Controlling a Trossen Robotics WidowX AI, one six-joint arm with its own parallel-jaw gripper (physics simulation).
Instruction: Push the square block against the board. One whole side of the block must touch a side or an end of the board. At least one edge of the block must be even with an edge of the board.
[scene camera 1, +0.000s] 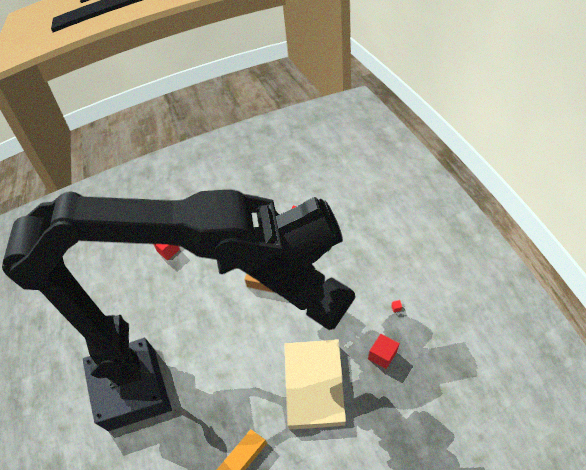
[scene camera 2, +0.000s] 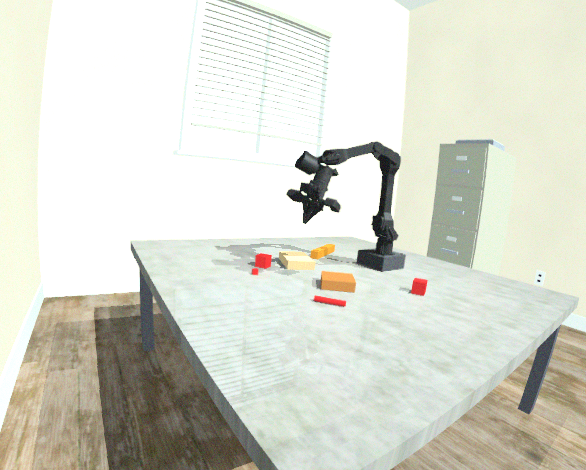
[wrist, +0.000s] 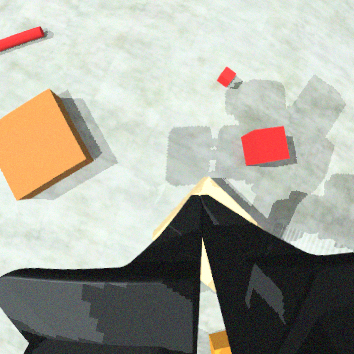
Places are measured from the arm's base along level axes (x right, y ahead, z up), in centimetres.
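Pixels of known places: gripper, between the fingertips: (scene camera 1: 314, 294) (scene camera 2: 304, 223) (wrist: 198, 202); arm's base, origin of its link: (scene camera 1: 122, 368) (scene camera 2: 383, 253).
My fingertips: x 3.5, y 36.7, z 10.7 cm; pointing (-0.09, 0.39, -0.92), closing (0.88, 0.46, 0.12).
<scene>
Ahead of a thing's pixels: the offset from my fingertips to its top centre.
The square block @[dy -2.5, dx -17.4, dz -13.4 cm] (scene camera 1: 257, 283) (scene camera 2: 338, 282) (wrist: 42, 145) is orange-brown and lies flat on the table. The arm hides most of it in scene camera 1. The board @[dy -4.0, dx +9.0, dz -13.4 cm] (scene camera 1: 315, 370) (scene camera 2: 298, 262) (wrist: 209, 186) is a pale yellow rectangle lying flat, apart from the block, with table between them. My gripper (scene camera 2: 305, 221) (wrist: 198, 202) is shut and empty. It hangs well above the table over the board's area, touching neither board nor block. In the wrist view its fingers cover most of the board, and the block is to their upper left.
A red cube @[dy +9.9, dx +8.1, dz -12.3 cm] (scene camera 1: 383, 351) (scene camera 2: 263, 260) (wrist: 266, 146) and a tiny red cube @[dy +16.6, dx -0.1, dz -14.7 cm] (scene camera 1: 396, 305) (scene camera 2: 255, 271) (wrist: 226, 77) lie beside the board. An orange bar @[dy -25.3, dx +21.2, dz -13.2 cm] (scene camera 1: 243, 450) (scene camera 2: 322, 251) lies on its other side. Another red cube @[dy -23.5, dx -32.1, dz -12.3 cm] (scene camera 1: 167, 250) (scene camera 2: 419, 286) and a red rod @[dy +9.0, dx -29.0, dz -14.9 cm] (scene camera 2: 330, 301) (wrist: 22, 38) lie farther off.
</scene>
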